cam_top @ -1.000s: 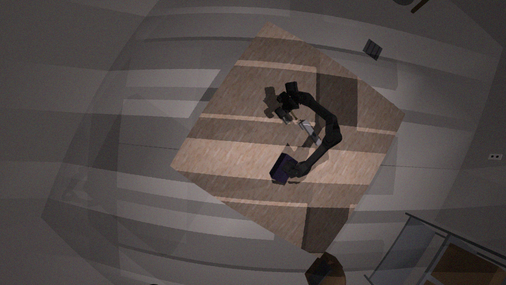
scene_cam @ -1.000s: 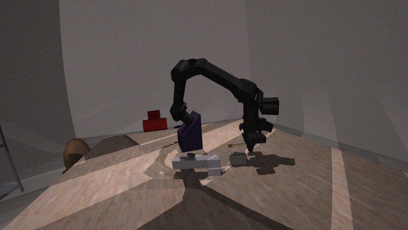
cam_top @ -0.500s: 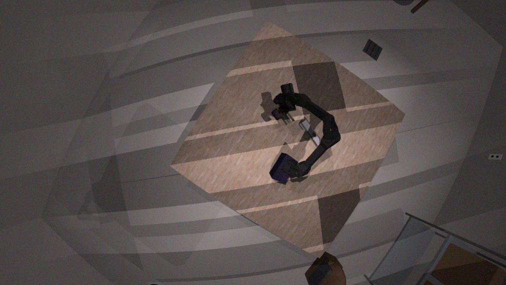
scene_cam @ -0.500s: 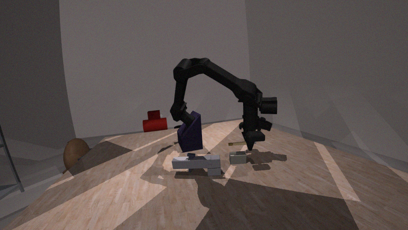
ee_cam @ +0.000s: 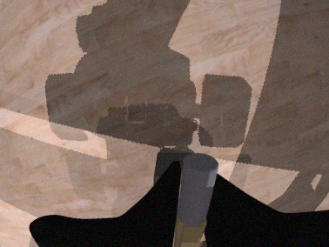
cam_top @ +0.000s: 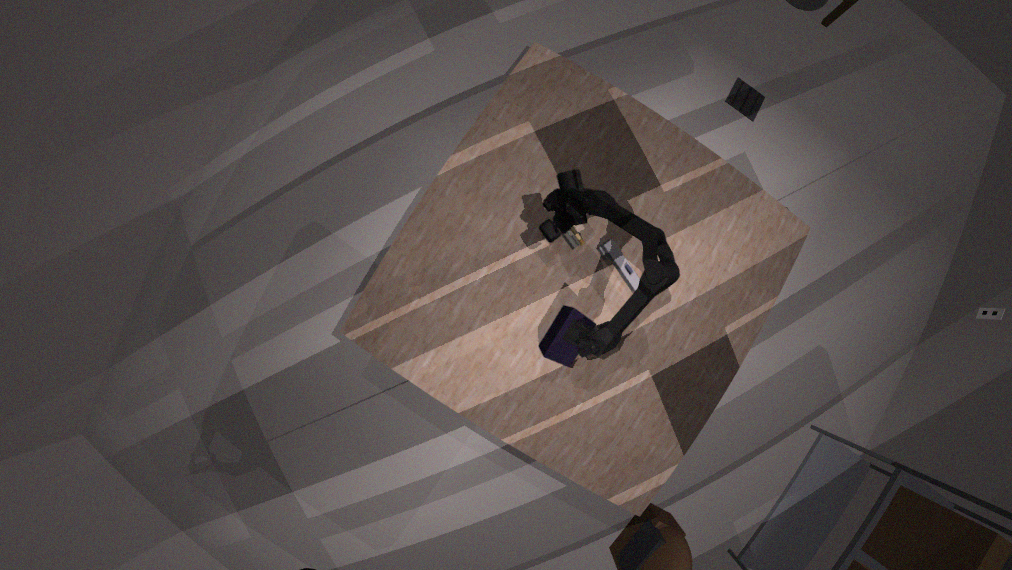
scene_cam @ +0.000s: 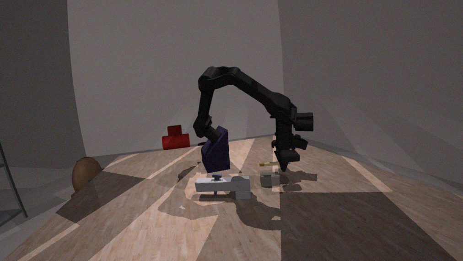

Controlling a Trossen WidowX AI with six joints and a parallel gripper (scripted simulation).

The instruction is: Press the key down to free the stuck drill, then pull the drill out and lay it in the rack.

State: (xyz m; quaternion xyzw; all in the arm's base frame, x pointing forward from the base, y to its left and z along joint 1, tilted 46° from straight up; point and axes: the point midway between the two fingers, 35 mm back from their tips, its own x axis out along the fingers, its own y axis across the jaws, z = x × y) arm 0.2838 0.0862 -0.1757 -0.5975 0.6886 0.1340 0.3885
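Right now my gripper tip is 10 mm past the drill, 40 mm to the left of it and 30 mm below it. From my gripper tip the other things lie so: rack: 20 mm behind, 50 mm to the right, 30 mm below; long grey housing: 10 mm behind, 230 mm to the right, 10 mm below; small blue key: 20 mm behind, 250 mm to the right.
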